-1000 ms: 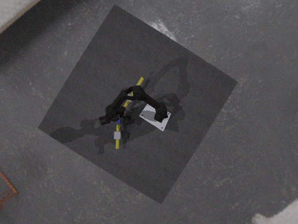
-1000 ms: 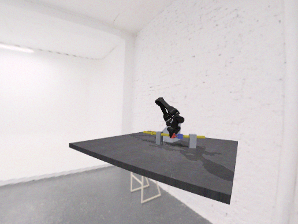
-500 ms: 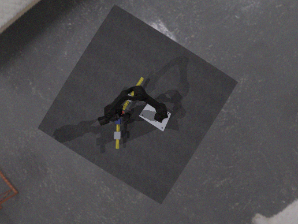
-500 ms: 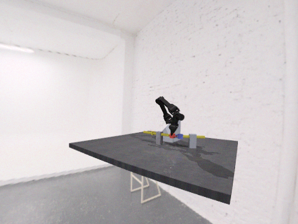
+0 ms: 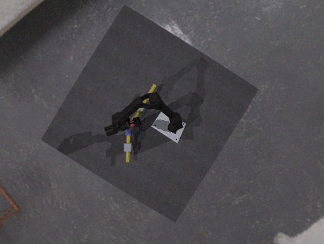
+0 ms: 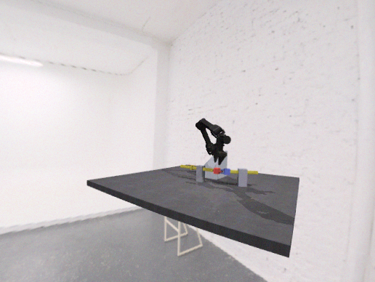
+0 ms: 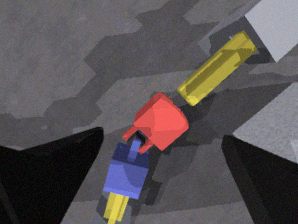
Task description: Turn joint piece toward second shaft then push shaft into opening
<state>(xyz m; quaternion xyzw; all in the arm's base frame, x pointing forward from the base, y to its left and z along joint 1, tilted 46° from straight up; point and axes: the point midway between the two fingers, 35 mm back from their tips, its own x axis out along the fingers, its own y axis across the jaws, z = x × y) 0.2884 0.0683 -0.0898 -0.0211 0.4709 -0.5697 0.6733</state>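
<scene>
Right now the red square joint piece is 5 cm below my gripper tip.
</scene>
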